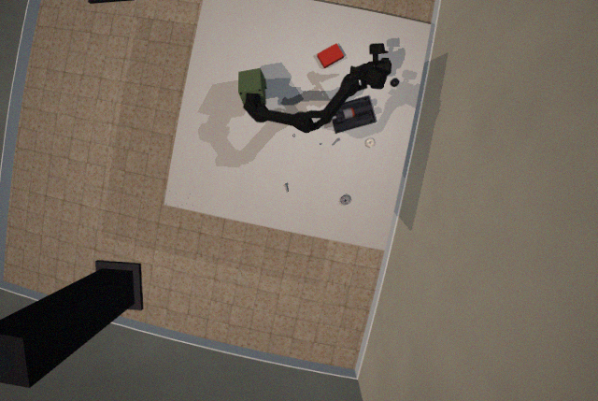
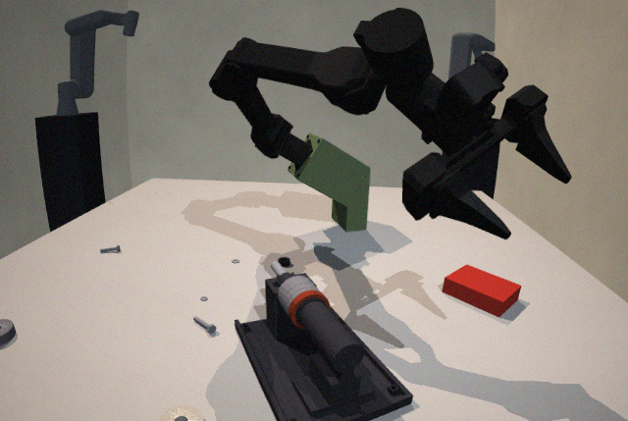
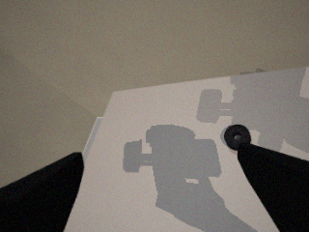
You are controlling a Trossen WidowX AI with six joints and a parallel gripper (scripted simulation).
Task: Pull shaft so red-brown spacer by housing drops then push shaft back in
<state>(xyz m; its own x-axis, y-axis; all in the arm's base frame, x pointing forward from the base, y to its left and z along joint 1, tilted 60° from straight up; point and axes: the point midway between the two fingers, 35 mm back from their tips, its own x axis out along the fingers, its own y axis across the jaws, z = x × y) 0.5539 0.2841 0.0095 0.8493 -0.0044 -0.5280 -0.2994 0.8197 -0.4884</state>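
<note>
The thin grey shaft lies 13 cm behind my hand, 19 cm to the right of it and 18 cm below it. Also, from my hand: black disc (14 cm ahead, 1 cm to the left, 26 cm below); then red block (22 cm behind, 14 cm to the left, 25 cm below); then red-brown spacer (10 cm behind, 18 cm to the right, 19 cm below).
</note>
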